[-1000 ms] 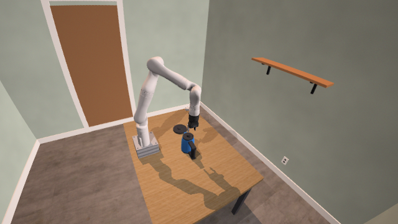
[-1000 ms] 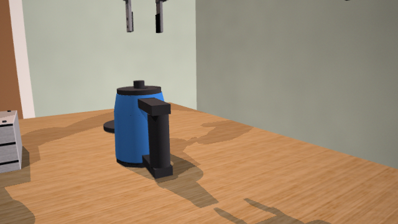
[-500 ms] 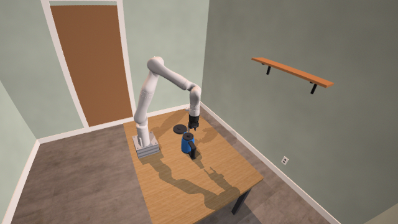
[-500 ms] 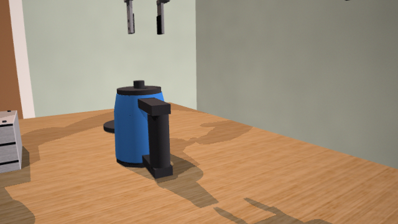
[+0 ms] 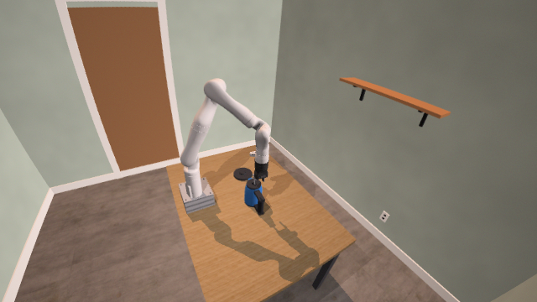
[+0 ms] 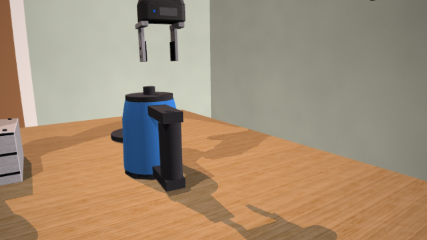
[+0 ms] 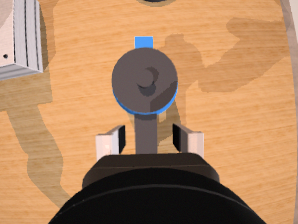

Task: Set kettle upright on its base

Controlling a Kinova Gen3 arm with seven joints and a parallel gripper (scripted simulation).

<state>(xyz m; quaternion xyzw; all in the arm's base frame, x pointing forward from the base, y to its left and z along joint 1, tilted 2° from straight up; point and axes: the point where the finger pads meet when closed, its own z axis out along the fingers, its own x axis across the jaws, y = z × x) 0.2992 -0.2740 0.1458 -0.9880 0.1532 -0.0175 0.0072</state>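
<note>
Right now the blue kettle is 10 mm ahead of my hand, 30 mm to the left of it and 160 mm below it. The rest, counted from my hand: round black base 130 mm ahead, 340 mm to the left, 230 mm below.
</note>
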